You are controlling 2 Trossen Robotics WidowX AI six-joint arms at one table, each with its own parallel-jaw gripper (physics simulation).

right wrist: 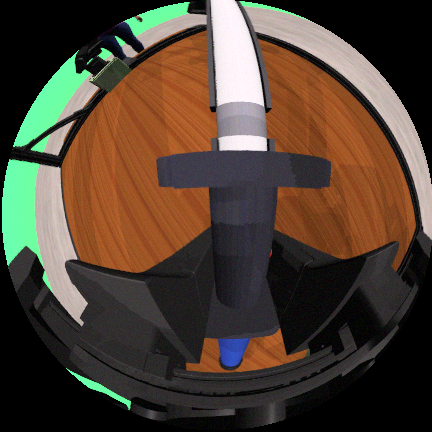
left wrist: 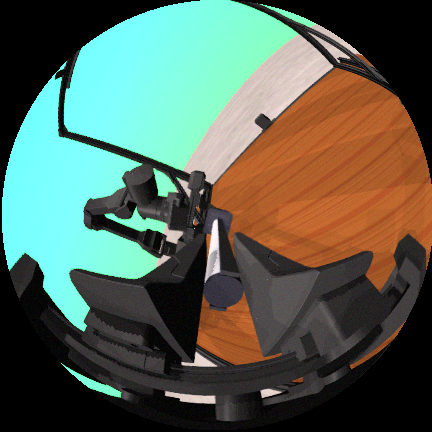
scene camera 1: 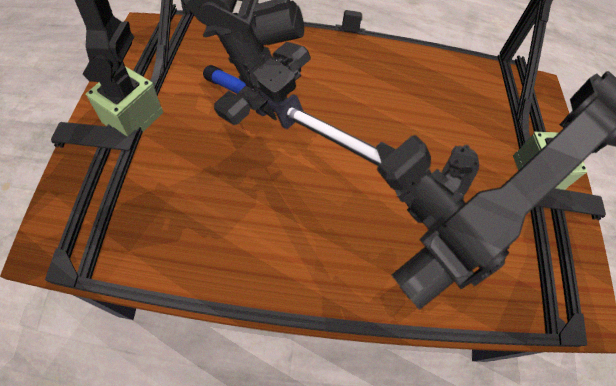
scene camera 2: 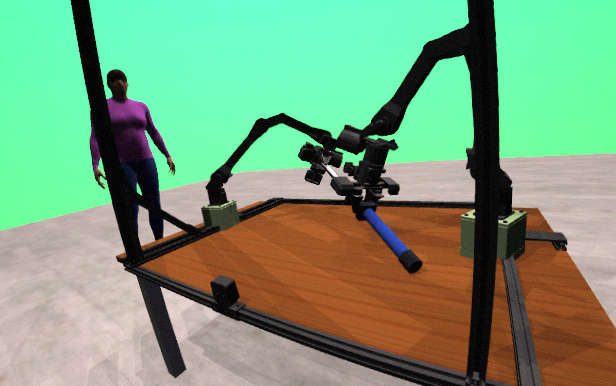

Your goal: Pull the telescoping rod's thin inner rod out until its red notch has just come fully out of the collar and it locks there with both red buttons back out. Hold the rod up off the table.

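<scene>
The telescoping rod is held up off the table, slanting. Its blue tube ends in a black cap. The dark collar has a wide flange. The white inner rod extends from it, with a grey band near the flange. My right gripper is shut on the collar. My left gripper is shut on the inner rod near its dark round end. A sliver of red button shows beside a right finger. The other button and red notch do not show.
The wooden table lies below the rod, edged by black rails. Green arm bases stand at its sides. A small black box sits on one rail. Black frame posts rise around the table.
</scene>
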